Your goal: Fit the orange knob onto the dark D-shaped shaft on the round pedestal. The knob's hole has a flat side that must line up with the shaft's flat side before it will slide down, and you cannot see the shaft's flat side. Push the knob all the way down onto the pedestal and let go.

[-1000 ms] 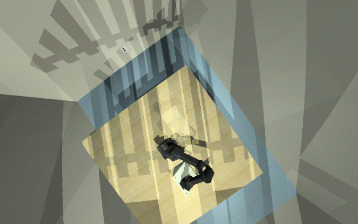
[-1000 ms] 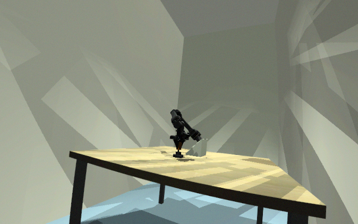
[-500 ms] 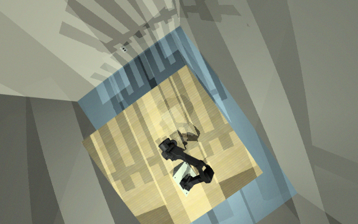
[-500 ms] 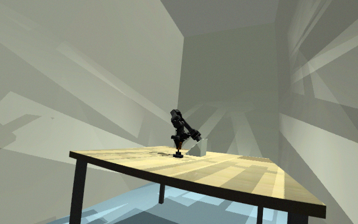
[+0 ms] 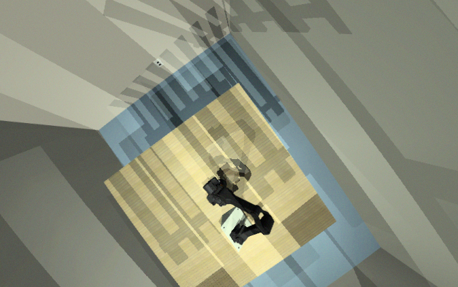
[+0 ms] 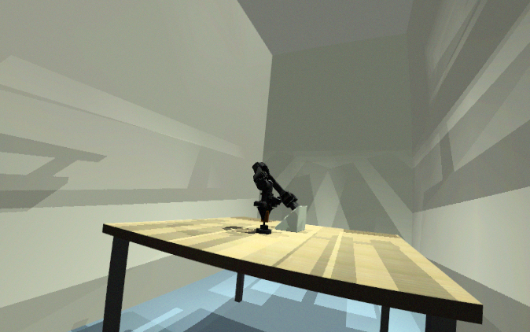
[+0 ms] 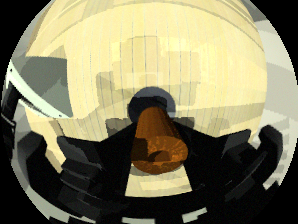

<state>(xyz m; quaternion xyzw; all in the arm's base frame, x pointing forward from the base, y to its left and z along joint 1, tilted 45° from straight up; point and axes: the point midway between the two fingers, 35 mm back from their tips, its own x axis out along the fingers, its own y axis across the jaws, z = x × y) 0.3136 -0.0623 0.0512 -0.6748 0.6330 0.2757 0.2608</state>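
The orange knob lies 2 cm above my gripper tip. Also, from my gripper tip: dark round pedestal (4 cm below).
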